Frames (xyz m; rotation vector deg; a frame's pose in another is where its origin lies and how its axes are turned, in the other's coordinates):
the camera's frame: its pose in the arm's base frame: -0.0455 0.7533 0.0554 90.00 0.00 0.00
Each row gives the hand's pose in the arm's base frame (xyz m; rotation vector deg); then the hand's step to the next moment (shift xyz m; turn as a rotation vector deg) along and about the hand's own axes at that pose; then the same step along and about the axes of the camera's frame.
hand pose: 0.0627 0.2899 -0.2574 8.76 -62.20 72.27
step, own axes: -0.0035 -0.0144 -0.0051 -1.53 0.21 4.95
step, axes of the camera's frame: 0.0150 0.0012 0.0044 -2.86 1.41 4.09
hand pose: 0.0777 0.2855 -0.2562 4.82 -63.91 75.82
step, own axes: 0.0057 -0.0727 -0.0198 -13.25 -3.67 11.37
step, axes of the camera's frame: 0.0683 0.0317 0.0069 -1.73 -1.20 17.72
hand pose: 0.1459 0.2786 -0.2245 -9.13 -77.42 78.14
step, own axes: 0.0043 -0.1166 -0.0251 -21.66 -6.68 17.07
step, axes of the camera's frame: 0.0853 0.0814 0.0187 -1.32 -1.95 28.28
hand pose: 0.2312 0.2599 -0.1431 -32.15 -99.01 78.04
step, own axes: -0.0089 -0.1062 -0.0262 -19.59 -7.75 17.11
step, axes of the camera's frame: 0.0424 0.0981 0.0248 -2.32 -0.25 27.04
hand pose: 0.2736 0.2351 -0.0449 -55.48 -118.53 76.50
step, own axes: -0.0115 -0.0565 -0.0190 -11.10 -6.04 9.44
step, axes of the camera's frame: 0.0041 0.0591 0.0134 -1.62 1.47 15.62
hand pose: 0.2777 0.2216 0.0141 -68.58 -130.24 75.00
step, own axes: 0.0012 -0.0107 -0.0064 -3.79 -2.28 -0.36
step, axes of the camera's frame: -0.0027 0.0121 -0.0020 1.38 2.69 3.25
